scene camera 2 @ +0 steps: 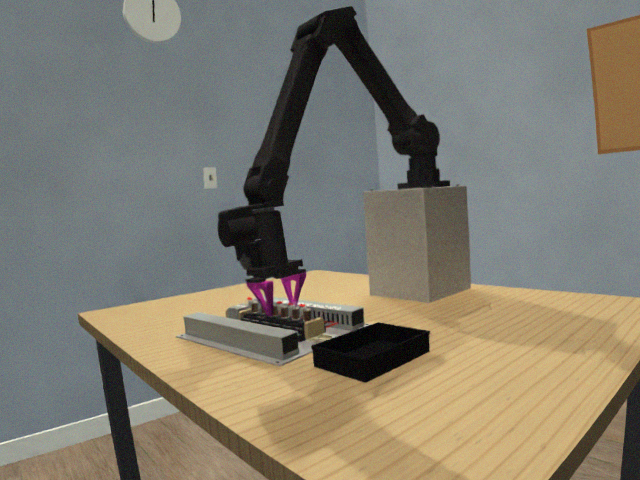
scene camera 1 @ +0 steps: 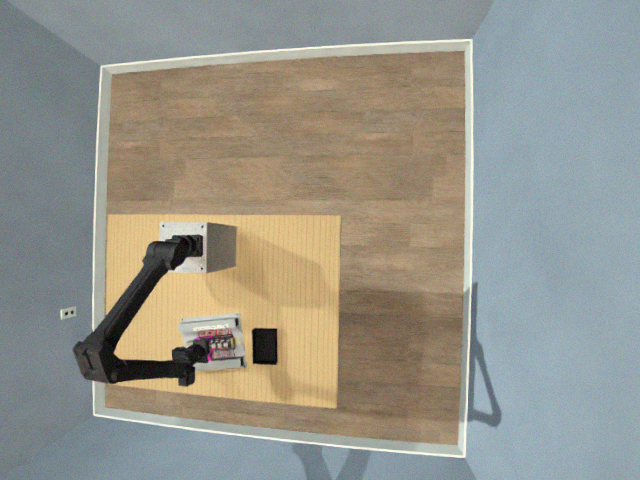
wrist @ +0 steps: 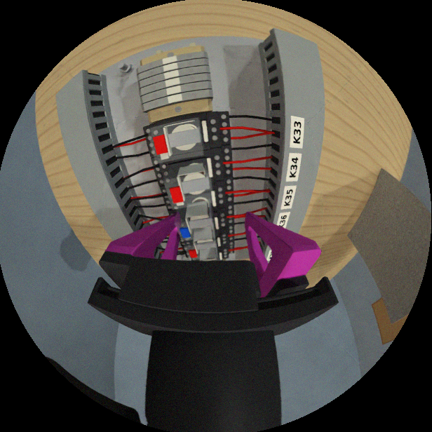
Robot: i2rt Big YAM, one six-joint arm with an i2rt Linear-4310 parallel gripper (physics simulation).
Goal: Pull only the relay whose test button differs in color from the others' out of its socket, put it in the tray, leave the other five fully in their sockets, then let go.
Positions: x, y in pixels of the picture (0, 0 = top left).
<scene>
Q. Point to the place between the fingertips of the gripper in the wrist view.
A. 212, 217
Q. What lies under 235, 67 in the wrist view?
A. A grey panel.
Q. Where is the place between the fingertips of the gripper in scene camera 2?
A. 282, 312
</scene>
